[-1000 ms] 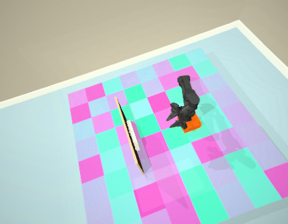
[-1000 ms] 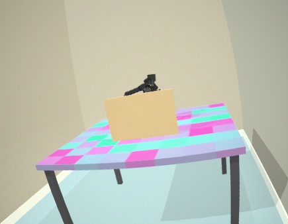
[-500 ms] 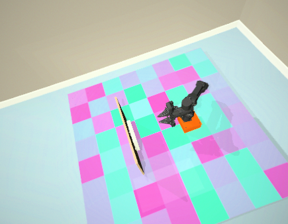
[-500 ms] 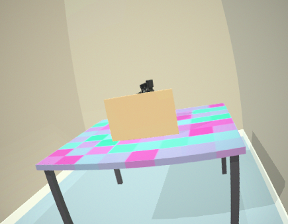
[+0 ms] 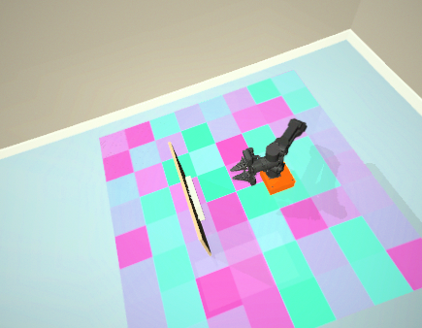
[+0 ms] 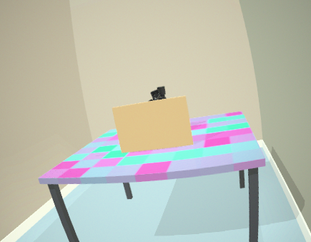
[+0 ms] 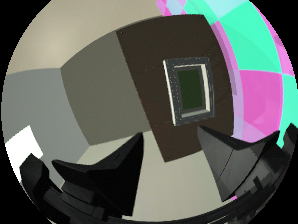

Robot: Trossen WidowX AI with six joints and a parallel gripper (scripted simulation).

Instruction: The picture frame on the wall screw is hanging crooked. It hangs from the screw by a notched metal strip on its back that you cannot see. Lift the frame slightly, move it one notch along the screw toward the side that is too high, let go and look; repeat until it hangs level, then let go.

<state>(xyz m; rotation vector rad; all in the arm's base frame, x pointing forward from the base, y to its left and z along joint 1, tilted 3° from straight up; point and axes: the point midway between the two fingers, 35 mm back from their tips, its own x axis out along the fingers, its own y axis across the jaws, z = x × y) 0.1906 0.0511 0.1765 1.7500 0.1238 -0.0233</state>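
My gripper tip is now 190 mm short of the picture frame, 30 mm to the right of it and 90 mm above it. Round my gripper tip: tan wall panel: 200 mm ahead, 20 mm to the left, 100 mm below.
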